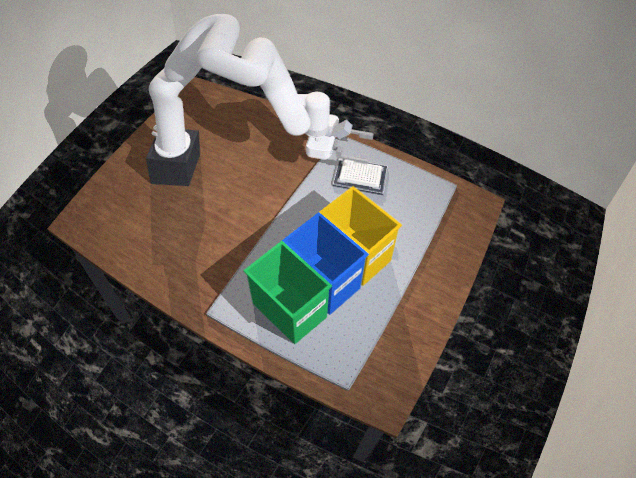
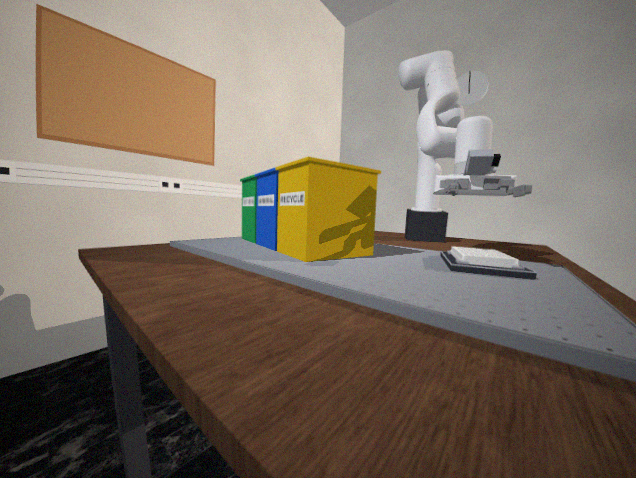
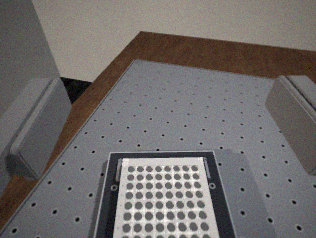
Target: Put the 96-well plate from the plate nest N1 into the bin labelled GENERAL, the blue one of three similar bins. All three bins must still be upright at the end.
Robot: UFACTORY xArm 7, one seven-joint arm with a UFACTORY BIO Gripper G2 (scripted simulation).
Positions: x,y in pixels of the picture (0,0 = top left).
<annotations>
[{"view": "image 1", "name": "white 96-well plate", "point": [365,171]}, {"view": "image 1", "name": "blue general bin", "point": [329,251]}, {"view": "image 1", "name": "yellow recycle bin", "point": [357,216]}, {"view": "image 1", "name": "green bin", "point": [280,271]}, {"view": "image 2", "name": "white 96-well plate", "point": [487,257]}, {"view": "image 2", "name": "blue general bin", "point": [267,181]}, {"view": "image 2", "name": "yellow recycle bin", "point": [326,210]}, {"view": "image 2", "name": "green bin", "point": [249,184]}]
</annotations>
